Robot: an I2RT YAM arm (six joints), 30 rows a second.
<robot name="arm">
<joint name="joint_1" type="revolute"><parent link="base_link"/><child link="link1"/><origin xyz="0 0 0.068" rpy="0 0 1.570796"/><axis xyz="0 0 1"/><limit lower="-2.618" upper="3.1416"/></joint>
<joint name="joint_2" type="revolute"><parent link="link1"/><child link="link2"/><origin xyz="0.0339 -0.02 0.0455" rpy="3.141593 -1.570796 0"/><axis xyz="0 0 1"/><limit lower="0" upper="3.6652"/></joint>
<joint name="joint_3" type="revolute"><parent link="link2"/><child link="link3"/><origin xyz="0 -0.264 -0.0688" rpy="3.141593 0 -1.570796"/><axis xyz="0 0 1"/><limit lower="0" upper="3.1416"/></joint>
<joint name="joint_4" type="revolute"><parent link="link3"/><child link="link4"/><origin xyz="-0.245 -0.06 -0.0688" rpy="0 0 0"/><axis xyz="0 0 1"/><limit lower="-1.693" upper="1.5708"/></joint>
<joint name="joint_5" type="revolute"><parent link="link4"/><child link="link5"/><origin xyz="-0.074 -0.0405 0.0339" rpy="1.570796 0 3.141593"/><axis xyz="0 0 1"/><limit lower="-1.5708" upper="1.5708"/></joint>
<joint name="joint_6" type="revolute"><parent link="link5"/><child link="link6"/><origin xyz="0.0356 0 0.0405" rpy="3.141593 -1.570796 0"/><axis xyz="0 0 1"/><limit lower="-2.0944" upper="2.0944"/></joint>
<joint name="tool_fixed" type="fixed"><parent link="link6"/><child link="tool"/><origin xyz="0 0 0" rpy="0 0 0"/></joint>
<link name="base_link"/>
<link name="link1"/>
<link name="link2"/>
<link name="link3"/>
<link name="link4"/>
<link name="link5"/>
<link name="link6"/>
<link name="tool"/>
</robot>
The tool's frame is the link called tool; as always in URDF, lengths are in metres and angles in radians.
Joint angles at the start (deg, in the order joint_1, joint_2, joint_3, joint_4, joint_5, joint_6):
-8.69 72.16 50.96 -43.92 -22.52 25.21
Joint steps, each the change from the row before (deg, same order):
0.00 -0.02 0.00 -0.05 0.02 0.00
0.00 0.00 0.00 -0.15 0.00 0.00
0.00 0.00 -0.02 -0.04 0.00 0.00
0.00 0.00 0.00 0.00 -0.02 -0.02
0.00 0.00 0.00 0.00 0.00 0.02
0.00 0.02 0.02 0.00 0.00 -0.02
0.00 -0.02 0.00 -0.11 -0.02 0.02
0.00 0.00 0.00 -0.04 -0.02 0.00
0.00 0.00 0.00 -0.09 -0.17 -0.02
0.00 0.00 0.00 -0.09 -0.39 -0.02
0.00 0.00 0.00 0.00 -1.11 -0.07
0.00 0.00 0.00 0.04 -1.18 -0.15
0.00 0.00 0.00 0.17 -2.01 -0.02
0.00 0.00 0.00 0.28 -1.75 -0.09
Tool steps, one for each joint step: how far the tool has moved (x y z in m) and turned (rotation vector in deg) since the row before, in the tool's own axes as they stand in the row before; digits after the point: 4 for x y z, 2 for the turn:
0.0001 0.0000 -0.0001 0.03 0.02 0.01
0.0003 -0.0001 0.0000 0.06 0.13 0.06
0.0001 -0.0001 0.0001 0.02 0.05 0.02
0.0000 0.0000 0.0000 -0.02 0.01 -0.02
0.0000 0.0000 0.0000 0.00 0.00 0.02
-0.0001 0.0000 0.0000 0.00 0.00 -0.02
0.0002 0.0000 -0.0001 0.02 0.08 0.05
0.0001 0.0000 0.0000 0.00 0.04 0.02
0.0002 0.0000 0.0000 -0.12 0.15 0.01
0.0003 0.0001 0.0000 -0.32 0.24 0.02
0.0003 0.0006 0.0000 -1.00 0.47 -0.07
0.0002 0.0007 0.0000 -1.08 0.47 -0.17
0.0002 0.0013 0.0000 -1.89 0.71 -0.10
0.0000 0.0012 0.0000 -1.69 0.51 -0.22

